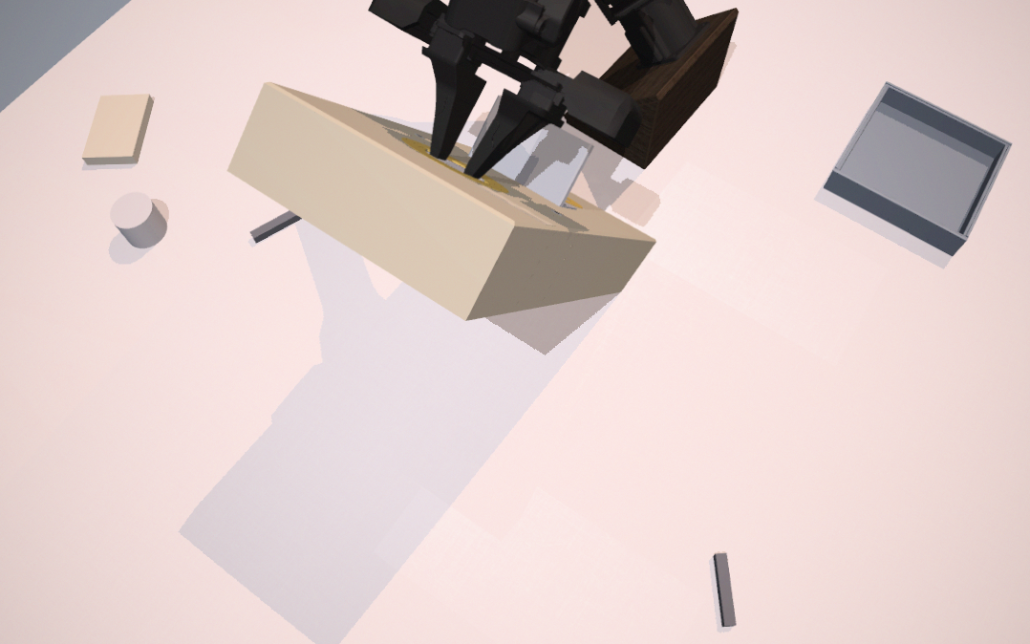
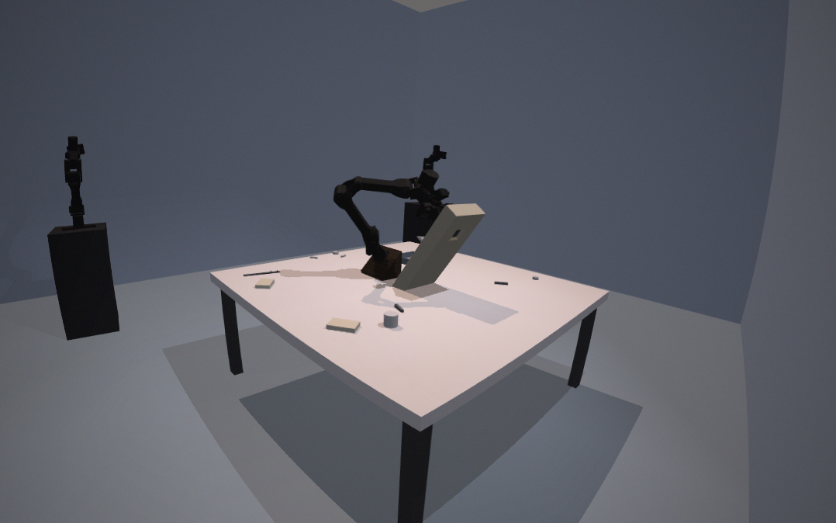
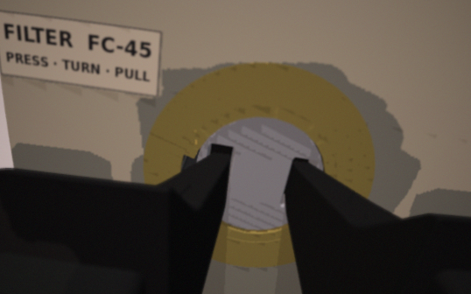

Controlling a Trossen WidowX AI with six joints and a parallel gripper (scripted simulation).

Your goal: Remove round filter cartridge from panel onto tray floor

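Now: the grey tray 460 mm behind my gripper tip, 250 mm to the left of it and 260 mm below it. Round my gripper tip: round filter cartridge (10 mm ahead, 10 mm below).
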